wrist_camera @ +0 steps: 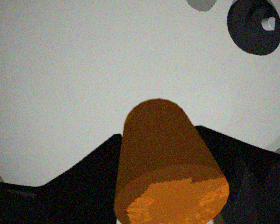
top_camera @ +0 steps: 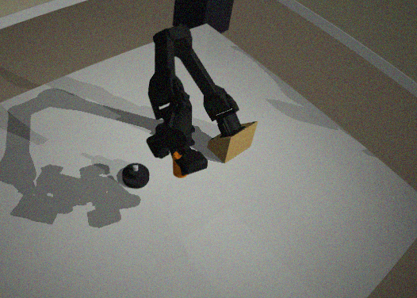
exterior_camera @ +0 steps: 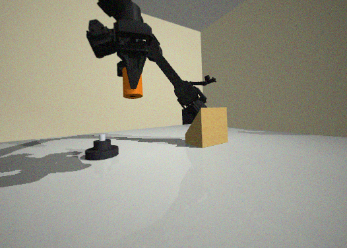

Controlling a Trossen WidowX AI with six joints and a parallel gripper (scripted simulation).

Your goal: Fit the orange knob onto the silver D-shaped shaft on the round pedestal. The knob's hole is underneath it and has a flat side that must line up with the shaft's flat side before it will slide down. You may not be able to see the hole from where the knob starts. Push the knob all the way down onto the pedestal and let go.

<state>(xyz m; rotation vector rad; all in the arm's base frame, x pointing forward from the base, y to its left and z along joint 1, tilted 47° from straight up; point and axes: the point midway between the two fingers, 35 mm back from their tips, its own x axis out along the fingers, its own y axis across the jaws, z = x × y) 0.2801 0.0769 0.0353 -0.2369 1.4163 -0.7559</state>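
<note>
The orange knob is 3 cm above my gripper tip and 1 cm to the right of it. From my gripper tip the other things lie so: round black pedestal: 15 cm to the right, 13 cm below, 3 cm ahead.
</note>
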